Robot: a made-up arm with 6 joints. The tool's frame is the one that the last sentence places. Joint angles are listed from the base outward.
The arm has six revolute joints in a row. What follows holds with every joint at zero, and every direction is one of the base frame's. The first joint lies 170 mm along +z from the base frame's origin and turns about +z. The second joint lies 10 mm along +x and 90 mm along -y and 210 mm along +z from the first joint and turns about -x. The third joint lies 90 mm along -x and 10 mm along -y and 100 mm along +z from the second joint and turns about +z. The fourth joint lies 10 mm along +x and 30 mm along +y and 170 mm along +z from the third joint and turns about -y. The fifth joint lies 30 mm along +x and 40 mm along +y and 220 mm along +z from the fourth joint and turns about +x. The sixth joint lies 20 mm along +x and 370 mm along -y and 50 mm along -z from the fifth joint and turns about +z. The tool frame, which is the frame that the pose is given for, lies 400 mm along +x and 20 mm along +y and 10 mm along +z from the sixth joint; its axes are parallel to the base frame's.
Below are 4 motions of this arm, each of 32 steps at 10 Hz.
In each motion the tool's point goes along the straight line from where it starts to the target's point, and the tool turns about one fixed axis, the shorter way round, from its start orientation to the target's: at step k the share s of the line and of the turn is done. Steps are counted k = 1, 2, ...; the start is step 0. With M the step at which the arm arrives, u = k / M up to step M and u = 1 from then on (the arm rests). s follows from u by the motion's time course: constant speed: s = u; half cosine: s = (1 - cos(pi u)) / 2; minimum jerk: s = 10 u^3 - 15 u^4 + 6 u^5.
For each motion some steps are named. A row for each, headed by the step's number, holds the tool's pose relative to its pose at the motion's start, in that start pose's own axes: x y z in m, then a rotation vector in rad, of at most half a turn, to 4 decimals.
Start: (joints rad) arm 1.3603 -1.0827 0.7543 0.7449 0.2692 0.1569
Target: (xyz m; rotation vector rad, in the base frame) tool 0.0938 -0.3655 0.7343 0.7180 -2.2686 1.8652
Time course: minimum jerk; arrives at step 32
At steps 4, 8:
4: -0.0061 0.0095 -0.0045 -0.0144 0.0049 0.0284
8: -0.0392 0.0614 -0.0289 -0.0927 0.0315 0.1832

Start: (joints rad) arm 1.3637 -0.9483 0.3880 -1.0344 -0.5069 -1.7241
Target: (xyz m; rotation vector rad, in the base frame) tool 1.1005 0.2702 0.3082 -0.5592 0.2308 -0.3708
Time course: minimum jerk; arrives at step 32
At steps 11, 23, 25, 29, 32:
11: 0.0276 -0.0506 -0.0309 0.0149 0.0626 -0.2043
23: 0.1054 -0.1932 -0.1178 0.0568 0.2388 -0.7798
25: 0.1134 -0.2080 -0.1268 0.0612 0.2571 -0.8395
29: 0.1215 -0.2229 -0.1359 0.0656 0.2755 -0.8995
32: 0.1224 -0.2245 -0.1368 0.0660 0.2774 -0.9059

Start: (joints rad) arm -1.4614 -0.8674 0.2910 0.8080 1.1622 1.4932
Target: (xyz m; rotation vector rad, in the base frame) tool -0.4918 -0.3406 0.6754 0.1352 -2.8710 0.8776
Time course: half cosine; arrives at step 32
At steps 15, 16, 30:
15: -0.1564 -0.1694 0.0586 0.0897 -0.4198 -0.1897
16: -0.1734 -0.1878 0.0650 0.0995 -0.4654 -0.2103
30: -0.3436 -0.3720 0.1287 0.1971 -0.9219 -0.4165

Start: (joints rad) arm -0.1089 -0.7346 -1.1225 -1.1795 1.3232 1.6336
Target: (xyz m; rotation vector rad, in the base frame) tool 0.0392 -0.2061 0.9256 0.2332 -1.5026 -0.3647
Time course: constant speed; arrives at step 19
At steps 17, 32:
17: -0.2610 0.2670 -0.1984 -0.6130 -0.2742 1.2191
32: -0.2917 0.2984 -0.2217 -0.6851 -0.3064 1.3625

